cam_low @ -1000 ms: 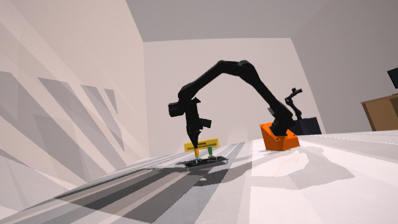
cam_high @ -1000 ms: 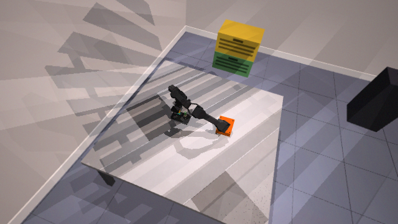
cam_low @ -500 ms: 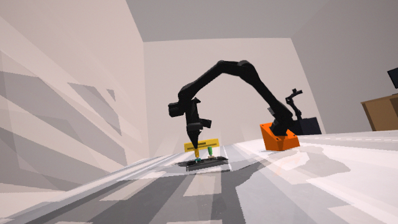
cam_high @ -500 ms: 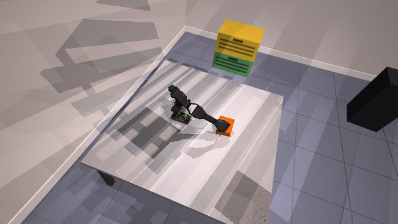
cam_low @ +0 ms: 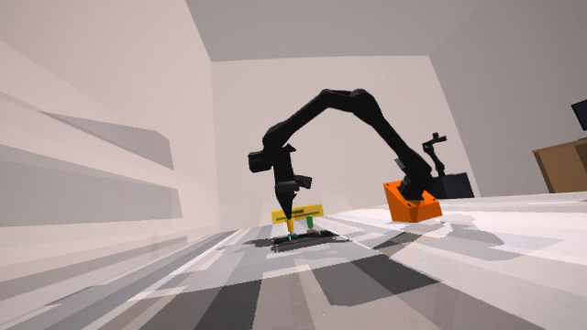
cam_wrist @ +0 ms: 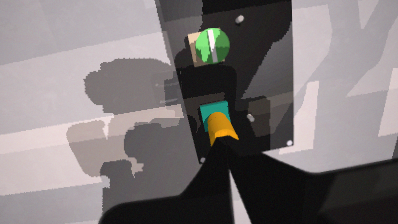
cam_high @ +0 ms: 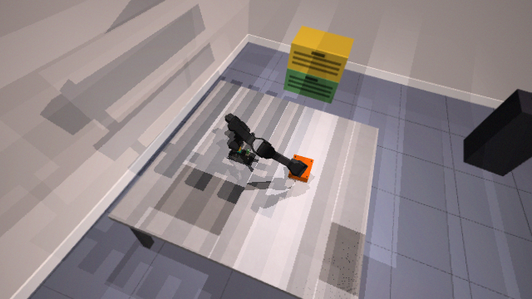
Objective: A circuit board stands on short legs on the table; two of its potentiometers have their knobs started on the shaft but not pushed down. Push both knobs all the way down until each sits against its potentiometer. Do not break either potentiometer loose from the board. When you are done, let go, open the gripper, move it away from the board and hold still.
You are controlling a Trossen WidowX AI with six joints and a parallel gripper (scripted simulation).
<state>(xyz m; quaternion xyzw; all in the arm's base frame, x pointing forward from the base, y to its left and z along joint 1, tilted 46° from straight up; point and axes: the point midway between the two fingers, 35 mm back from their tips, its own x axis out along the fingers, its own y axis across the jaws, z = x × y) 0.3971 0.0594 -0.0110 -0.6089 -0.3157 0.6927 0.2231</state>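
The orange knob lies 20 mm below my gripper tip. From my gripper tip the other things lie so: green knob (60 mm behind, 10 mm below).
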